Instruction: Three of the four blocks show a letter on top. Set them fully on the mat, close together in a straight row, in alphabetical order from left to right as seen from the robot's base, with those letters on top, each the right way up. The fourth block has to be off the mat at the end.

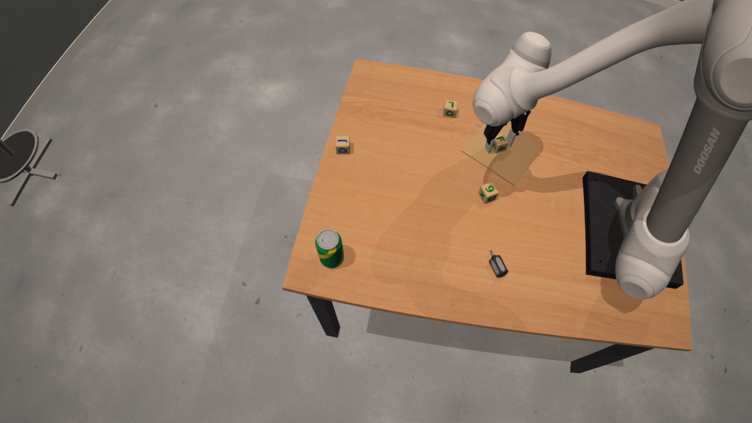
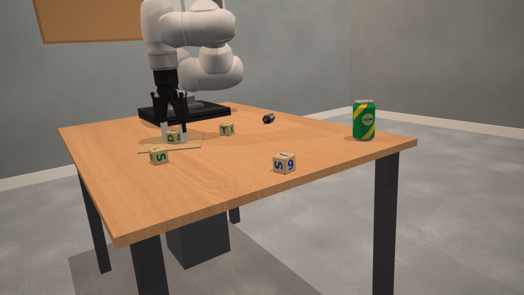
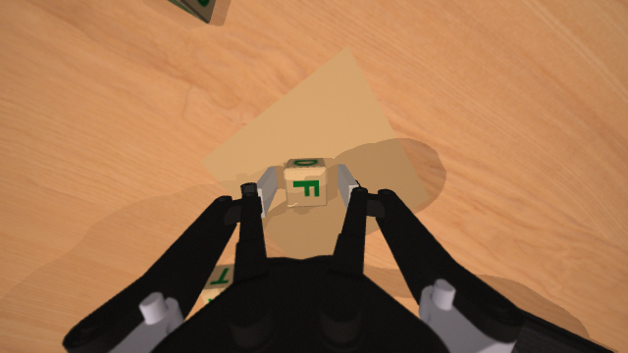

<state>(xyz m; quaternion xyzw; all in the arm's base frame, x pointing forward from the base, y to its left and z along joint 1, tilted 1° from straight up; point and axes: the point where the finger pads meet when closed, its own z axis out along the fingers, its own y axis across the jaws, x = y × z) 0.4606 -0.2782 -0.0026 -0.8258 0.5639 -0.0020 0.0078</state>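
Right now the tan mat is 30 mm below my hand and 20 mm behind it. From my hand the other things lie so: blue-lettered block (490 mm ahead, 40 mm to the left, 20 mm below); soda can (490 mm ahead, 400 mm to the left, 30 mm above); black tool (400 mm to the left, 40 mm ahead, 20 mm below).
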